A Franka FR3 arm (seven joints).
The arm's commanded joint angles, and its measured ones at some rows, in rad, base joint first. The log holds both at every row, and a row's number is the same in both.
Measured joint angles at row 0: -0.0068, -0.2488, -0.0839, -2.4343, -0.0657, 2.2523, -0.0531
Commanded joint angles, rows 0 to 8: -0.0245, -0.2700, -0.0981, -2.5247, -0.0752, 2.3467, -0.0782; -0.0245, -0.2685, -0.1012, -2.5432, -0.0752, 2.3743, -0.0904; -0.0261, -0.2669, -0.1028, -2.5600, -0.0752, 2.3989, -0.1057; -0.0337, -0.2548, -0.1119, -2.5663, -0.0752, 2.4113, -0.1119; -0.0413, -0.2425, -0.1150, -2.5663, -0.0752, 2.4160, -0.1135; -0.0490, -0.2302, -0.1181, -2.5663, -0.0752, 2.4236, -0.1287; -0.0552, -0.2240, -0.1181, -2.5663, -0.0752, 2.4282, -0.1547; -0.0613, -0.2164, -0.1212, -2.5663, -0.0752, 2.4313, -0.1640; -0.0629, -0.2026, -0.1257, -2.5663, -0.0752, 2.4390, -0.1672
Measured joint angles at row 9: -0.0369, -0.2284, -0.1245, -2.5527, -0.0660, 2.3984, -0.1291
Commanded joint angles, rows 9 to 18: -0.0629, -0.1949, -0.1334, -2.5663, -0.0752, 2.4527, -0.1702; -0.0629, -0.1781, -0.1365, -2.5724, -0.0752, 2.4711, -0.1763; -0.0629, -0.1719, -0.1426, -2.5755, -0.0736, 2.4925, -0.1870; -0.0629, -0.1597, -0.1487, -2.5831, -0.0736, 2.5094, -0.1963; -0.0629, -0.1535, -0.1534, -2.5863, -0.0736, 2.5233, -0.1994; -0.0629, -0.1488, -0.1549, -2.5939, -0.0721, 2.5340, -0.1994; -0.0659, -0.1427, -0.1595, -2.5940, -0.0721, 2.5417, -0.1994; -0.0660, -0.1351, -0.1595, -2.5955, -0.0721, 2.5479, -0.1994; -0.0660, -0.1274, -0.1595, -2.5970, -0.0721, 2.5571, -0.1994; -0.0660, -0.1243, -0.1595, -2.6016, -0.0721, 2.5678, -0.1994
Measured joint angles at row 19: -0.0488, -0.1339, -0.1653, -2.5772, -0.0659, 2.5190, -0.1829
